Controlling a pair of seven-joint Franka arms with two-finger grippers.
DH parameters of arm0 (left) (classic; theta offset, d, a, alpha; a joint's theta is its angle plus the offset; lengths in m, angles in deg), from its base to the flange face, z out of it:
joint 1: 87.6 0.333 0 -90
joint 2: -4.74 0 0 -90
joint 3: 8.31 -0.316 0.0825 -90
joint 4: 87.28 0 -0.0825 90
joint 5: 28.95 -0.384 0 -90
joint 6: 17.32 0 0.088 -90
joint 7: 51.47 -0.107 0 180
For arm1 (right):
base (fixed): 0 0 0 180
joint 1: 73.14 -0.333 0 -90
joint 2: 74.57 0 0 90
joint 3: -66.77 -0.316 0.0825 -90
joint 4: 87.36 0 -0.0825 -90
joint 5: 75.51 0.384 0 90
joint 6: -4.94 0 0.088 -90
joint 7: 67.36 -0.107 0 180
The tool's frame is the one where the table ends.
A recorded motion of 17 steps. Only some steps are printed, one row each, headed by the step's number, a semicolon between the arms.
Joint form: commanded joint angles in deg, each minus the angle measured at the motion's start. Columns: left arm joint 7, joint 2, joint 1, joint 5, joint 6, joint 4, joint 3; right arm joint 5, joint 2, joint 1, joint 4, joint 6, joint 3, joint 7.
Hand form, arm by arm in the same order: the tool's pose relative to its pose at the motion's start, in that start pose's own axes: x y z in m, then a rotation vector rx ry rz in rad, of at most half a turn. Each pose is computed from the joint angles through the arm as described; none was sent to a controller.
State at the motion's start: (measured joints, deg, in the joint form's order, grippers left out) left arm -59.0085 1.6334 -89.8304 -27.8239 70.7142 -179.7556 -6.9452; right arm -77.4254 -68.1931 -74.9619 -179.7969 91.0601 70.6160 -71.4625
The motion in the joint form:
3: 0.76 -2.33 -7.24 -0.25 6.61 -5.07 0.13; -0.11 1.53 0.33 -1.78 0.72 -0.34 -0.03
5: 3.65 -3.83 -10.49 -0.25 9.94 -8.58 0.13; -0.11 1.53 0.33 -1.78 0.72 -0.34 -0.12
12: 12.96 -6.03 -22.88 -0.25 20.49 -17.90 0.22; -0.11 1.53 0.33 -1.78 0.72 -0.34 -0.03
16: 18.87 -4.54 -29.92 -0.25 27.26 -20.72 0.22; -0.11 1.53 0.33 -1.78 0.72 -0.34 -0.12
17: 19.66 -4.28 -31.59 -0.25 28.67 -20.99 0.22; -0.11 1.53 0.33 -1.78 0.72 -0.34 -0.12
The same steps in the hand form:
3: 0.0023 0.0679 0.0114 0.0123 0.0644 0.1146; -0.0073 0.0009 -0.0002 -0.0004 0.0083 0.0002
5: -0.0023 0.0976 0.0224 0.0109 0.0868 0.1203; -0.0073 0.0009 -0.0002 -0.0004 0.0083 0.0017
12: -0.0230 0.2089 0.0665 -0.0104 0.1420 0.1740; -0.0073 0.0009 -0.0002 -0.0004 0.0083 0.0002
16: -0.0327 0.2733 0.0941 -0.0368 0.1784 0.1929; -0.0073 0.0009 -0.0002 -0.0004 0.0083 0.0017
17: -0.0365 0.2886 0.0967 -0.0449 0.1915 0.2081; -0.0073 0.0009 -0.0002 -0.0004 0.0083 0.0017

